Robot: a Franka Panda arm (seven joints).
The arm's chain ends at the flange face. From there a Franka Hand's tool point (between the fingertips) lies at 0.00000 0.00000 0.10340 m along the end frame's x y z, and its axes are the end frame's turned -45 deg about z.
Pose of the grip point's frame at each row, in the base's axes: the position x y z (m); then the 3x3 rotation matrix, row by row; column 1 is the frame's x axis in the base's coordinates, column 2 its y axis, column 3 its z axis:
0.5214 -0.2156 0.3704; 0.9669 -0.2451 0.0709; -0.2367 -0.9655 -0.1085; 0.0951 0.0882 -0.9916
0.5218 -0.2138 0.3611; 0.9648 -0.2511 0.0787; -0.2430 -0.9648 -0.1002; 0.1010 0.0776 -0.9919
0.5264 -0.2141 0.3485; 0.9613 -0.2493 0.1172; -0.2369 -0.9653 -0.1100; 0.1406 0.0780 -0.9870
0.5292 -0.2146 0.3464; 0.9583 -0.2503 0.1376; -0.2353 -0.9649 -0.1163; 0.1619 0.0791 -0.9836
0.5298 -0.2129 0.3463; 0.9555 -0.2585 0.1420; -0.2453 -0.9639 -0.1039; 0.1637 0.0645 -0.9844
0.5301 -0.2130 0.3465; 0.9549 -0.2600 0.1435; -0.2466 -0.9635 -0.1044; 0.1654 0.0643 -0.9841
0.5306 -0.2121 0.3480; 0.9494 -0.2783 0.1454; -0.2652 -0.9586 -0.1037; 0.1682 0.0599 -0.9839
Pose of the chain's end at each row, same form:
0.5141 -0.2044 0.4729; 0.5104 -0.8570 0.0709; -0.8501 -0.5153 -0.1085; 0.1296 -0.0049 -0.9916
0.5137 -0.2034 0.4637; 0.5047 -0.8598 0.0787; -0.8540 -0.5104 -0.1002; 0.1263 -0.0165 -0.9919
0.5143 -0.2027 0.4506; 0.5035 -0.8560 0.1172; -0.8501 -0.5151 -0.1100; 0.1546 -0.0443 -0.9870
0.5150 -0.2026 0.4481; 0.5006 -0.8546 0.1376; -0.8487 -0.5159 -0.1163; 0.1704 -0.0585 -0.9836
0.5151 -0.2022 0.4481; 0.4929 -0.8584 0.1420; -0.8550 -0.5081 -0.1039; 0.1614 -0.0701 -0.9844
0.5153 -0.2022 0.4483; 0.4914 -0.8591 0.1435; -0.8557 -0.5069 -0.1044; 0.1624 -0.0715 -0.9841
0.5156 -0.2014 0.4497; 0.4745 -0.8681 0.1454; -0.8654 -0.4903 -0.1037; 0.1613 -0.0766 -0.9839

